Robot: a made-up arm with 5 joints. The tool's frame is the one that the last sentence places.
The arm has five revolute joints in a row. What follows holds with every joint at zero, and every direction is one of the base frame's. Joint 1 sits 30.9 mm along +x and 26.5 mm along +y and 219.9 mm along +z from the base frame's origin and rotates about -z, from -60.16 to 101.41 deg. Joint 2 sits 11.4 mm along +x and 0.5 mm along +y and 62.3 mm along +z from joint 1 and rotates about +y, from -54.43 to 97.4 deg. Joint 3 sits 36.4 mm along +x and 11.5 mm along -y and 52.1 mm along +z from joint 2 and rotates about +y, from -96.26 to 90.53 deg. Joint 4 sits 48.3 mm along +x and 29 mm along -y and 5.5 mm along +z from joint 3 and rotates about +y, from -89.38 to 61.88 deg. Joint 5 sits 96.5 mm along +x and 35.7 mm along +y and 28.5 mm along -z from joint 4 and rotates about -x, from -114.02 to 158.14 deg. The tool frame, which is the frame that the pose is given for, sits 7.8 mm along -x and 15.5 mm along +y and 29.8 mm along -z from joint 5; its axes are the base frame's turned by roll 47.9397, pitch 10.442 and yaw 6.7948 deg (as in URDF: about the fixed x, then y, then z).
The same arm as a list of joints. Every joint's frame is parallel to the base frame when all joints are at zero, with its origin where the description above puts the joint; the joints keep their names.
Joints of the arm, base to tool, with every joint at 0 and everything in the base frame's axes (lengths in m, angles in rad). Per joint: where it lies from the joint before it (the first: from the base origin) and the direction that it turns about. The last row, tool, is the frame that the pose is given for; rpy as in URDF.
joint 1: offset 0.0309 0.0265 0.2199 axis 0 0 -1
joint 2: offset 0.0114 0.0005 0.0623 axis 0 1 0
joint 3: offset 0.0364 -0.0115 0.0521 axis 0 1 0
joint 4: offset 0.0483 -0.0290 0.0055 axis 0 1 0
joint 5: offset 0.0965 0.0357 -0.0285 axis -1 0 0
tool: offset -0.0078 0.0155 -0.0298 rpy 0.8367 0.1822 0.1186
Joint limits (rad, base to tool): -1.0500..1.7699 -0.9500..1.7000 -1.6801..1.5800 -1.5600..1.0800 -1.9900..2.7601

